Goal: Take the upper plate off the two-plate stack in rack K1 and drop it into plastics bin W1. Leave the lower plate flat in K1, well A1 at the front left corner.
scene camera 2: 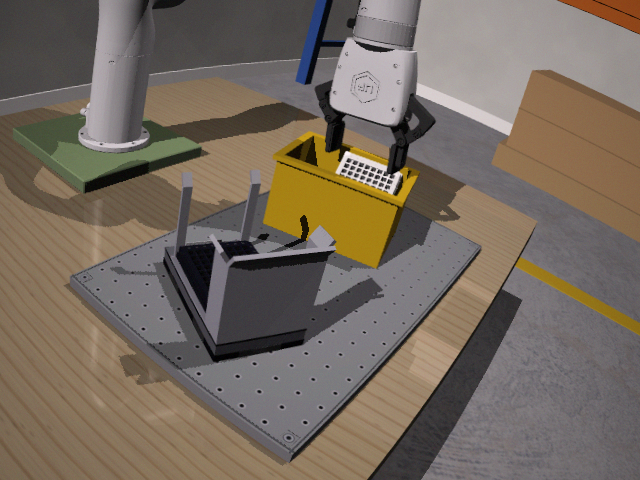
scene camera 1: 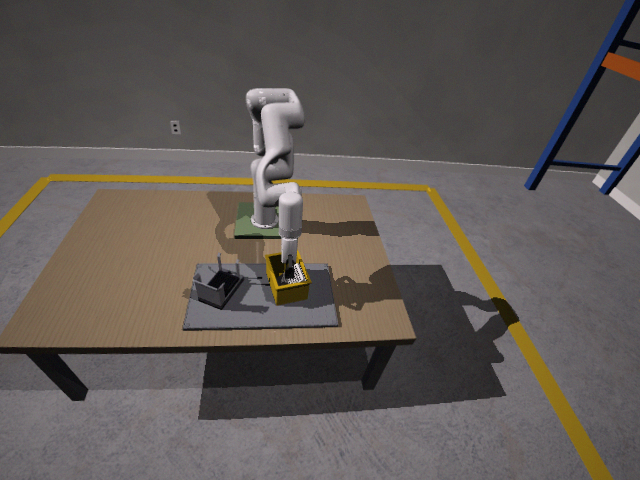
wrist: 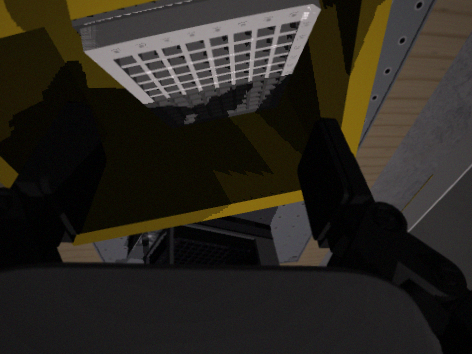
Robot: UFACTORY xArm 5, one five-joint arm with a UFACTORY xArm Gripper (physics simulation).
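Seen in the pictures: gripper, fingertip midpoint: point(scene camera 2: 362, 160) point(scene camera 1: 289, 269) point(wrist: 205, 138); arm's base at its link origin: point(scene camera 2: 113, 138) point(scene camera 1: 264, 220).
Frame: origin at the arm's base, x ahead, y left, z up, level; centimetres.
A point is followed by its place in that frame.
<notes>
A white gridded plate point(scene camera 1: 297, 273) {y 10.6, x 40.9, z 8.0 cm} point(scene camera 2: 368, 173) {y 10.1, x 40.9, z 7.7 cm} point(wrist: 200, 37) {y 11.0, x 40.5, z 8.6 cm} lies tilted inside the yellow bin W1 point(scene camera 1: 292, 295) {y 8.4, x 47.2, z 3.4 cm} point(scene camera 2: 330, 206) {y 1.2, x 40.6, z 5.1 cm} point(wrist: 260, 204) {y 1.8, x 43.6, z 9.3 cm}, its upper edge near the rim. My gripper point(scene camera 1: 289, 269) {y 7.5, x 40.5, z 10.0 cm} point(scene camera 2: 364, 161) {y 7.5, x 40.5, z 10.0 cm} point(wrist: 205, 138) {y 7.5, x 40.5, z 10.0 cm} is open and empty, pointing down at the bin's opening, with its fingertips around rim height. In the wrist view the plate is beyond the fingers, not between them. The grey rack K1 point(scene camera 1: 209, 294) {y -20.0, x 47.1, z 5.8 cm} point(scene camera 2: 273, 294) {y -20.6, x 46.8, z 6.5 cm} stands left of the bin in scene camera 1. A dark plate point(scene camera 1: 224, 283) point(scene camera 2: 196, 258) appears flat in it; its A1 marking is unreadable.
The rack and bin stand on a grey perforated board point(scene camera 1: 258, 317) {y -3.8, x 53.0, z -0.6 cm} point(scene camera 2: 248, 392) {y -25.5, x 49.1, z -0.7 cm} on the wooden table point(scene camera 1: 129, 258) {y -54.9, x 20.8, z -2.0 cm} point(scene camera 2: 67, 372) {y -35.5, x 35.7, z -2.0 cm}. Two upright posts rise at the rack's side toward the robot base. The arm stands on a green base plate point(scene camera 2: 51, 149) {y -11.6, x -2.3, z 0.0 cm}. Brown boxes point(scene camera 2: 578, 129) stand beyond the table.
</notes>
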